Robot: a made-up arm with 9 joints. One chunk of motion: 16 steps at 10 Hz.
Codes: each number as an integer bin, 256 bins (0 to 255) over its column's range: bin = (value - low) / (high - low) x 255, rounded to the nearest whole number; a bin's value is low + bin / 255 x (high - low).
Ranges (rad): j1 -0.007..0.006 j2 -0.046..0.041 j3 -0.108..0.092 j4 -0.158..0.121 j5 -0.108..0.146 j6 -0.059..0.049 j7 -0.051..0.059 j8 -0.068..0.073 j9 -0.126..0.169
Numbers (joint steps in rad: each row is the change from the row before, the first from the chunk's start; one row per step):
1: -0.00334 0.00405 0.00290 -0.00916 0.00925 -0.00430 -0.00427 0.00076 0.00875
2: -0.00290 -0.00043 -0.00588 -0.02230 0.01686 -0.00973 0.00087 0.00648 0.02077
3: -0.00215 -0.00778 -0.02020 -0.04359 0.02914 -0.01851 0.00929 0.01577 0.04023
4: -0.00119 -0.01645 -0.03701 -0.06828 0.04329 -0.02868 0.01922 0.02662 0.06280
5: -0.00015 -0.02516 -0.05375 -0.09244 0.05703 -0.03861 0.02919 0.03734 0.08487
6: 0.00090 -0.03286 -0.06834 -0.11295 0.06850 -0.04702 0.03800 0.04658 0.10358
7: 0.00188 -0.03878 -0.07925 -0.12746 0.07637 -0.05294 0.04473 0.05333 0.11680
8: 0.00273 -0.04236 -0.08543 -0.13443 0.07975 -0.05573 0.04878 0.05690 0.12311
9: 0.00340 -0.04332 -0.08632 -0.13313 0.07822 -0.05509 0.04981 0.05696 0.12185
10: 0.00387 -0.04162 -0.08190 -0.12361 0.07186 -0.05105 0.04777 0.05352 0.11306
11: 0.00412 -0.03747 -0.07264 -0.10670 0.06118 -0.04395 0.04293 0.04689 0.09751
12: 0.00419 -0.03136 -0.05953 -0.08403 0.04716 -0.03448 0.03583 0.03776 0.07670
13: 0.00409 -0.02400 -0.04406 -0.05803 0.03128 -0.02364 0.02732 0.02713 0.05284
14: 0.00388 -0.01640 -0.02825 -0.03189 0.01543 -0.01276 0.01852 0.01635 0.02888
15: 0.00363 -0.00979 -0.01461 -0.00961 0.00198 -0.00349 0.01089 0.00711 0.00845
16: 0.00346 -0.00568 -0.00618 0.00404 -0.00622 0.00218 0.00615 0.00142 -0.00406
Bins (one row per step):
1: 72 147 141 136 118 129 108 124 116
2: 80 134 130 124 125 116 120 135 127
3: 95 112 112 105 138 96 140 151 144
4: 114 87 91 82 152 72 163 171 163
5: 134 61 69 60 166 48 186 191 182
6: 155 39 51 41 177 28 206 207 198
7: 174 21 37 28 185 14 222 219 210
8: 191 11 29 22 188 8 231 226 215
9: 204 8 28 23 187 9 234 226 214
10: 213 13 33 31 181 19 229 220 207
11: 218 25 45 47 170 36 218 208 193
12: 219 43 62 68 156 58 201 191 175
13: 218 64 82 91 140 83 182 172 155
14: 213 87 102 115 124 109 161 153 134
15: 209 106 119 136 110 131 143 136 116
16: 205 118 130 148 102 144 132 126 105

